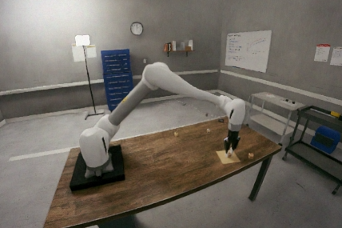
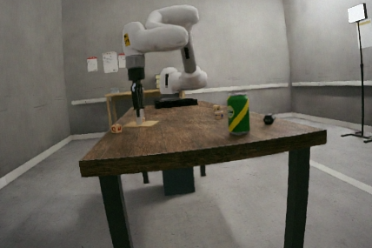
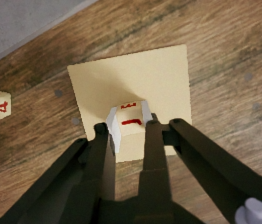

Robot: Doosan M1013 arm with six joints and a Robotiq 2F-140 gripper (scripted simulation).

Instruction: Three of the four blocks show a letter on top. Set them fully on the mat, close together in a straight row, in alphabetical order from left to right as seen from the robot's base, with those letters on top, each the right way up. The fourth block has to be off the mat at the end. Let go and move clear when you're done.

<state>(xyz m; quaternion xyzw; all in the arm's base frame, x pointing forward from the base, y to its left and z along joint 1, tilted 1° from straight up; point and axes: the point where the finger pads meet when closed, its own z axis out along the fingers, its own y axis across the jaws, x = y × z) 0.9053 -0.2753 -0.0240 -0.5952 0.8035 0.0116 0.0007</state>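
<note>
Right now my hand is 4 cm above the tan mat. From my hand the other things lie so: green can 41 cm ahead, 29 cm to the left, 3 cm above; then dark object 33 cm ahead, 46 cm to the left, 2 cm below.
</note>
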